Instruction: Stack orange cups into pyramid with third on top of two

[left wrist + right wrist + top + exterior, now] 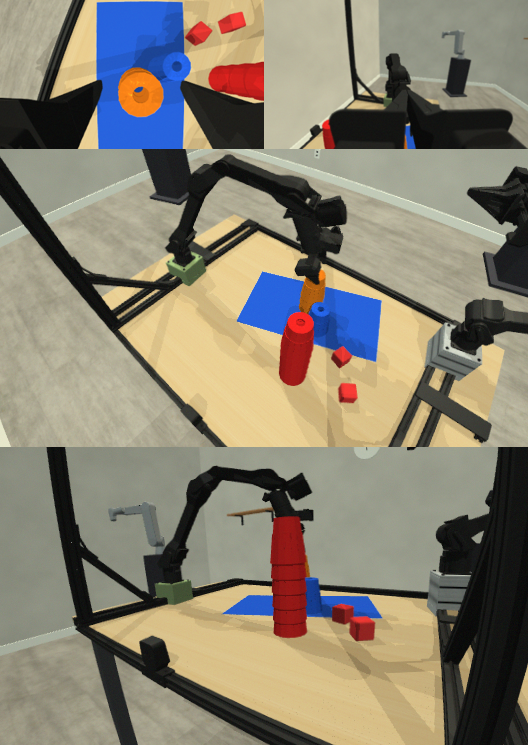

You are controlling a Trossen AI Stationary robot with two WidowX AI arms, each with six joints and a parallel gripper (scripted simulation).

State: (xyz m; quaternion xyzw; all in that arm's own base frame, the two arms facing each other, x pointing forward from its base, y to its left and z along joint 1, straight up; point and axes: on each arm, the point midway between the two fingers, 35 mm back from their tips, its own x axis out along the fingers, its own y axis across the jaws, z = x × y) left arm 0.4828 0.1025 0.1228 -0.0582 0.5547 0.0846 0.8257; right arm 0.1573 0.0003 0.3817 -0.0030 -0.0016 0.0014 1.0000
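Now: left hand 14 cm above the blue cup, 7 cm past it and 4 cm to the left of it.
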